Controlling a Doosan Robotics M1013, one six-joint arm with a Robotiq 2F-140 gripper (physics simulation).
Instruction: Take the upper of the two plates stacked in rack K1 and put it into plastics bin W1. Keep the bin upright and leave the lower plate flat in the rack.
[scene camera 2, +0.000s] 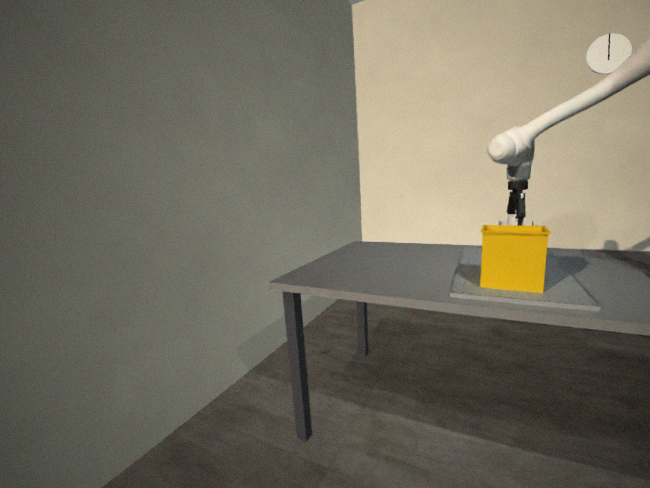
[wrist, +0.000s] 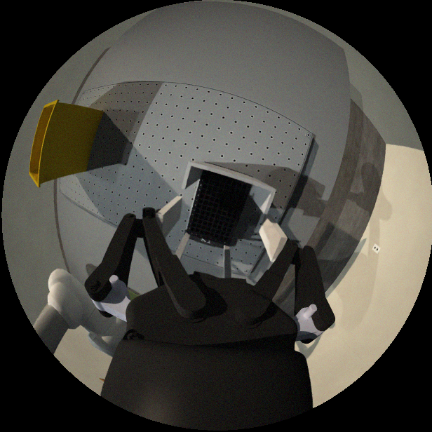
Labels:
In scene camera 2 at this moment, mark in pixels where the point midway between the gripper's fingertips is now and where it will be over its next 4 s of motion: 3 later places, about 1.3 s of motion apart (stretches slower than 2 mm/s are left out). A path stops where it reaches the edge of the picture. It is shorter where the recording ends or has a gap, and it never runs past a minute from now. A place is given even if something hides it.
My gripper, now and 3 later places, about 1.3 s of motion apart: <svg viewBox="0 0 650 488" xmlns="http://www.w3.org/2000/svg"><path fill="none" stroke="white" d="M514 231L513 245L513 245L515 220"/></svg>

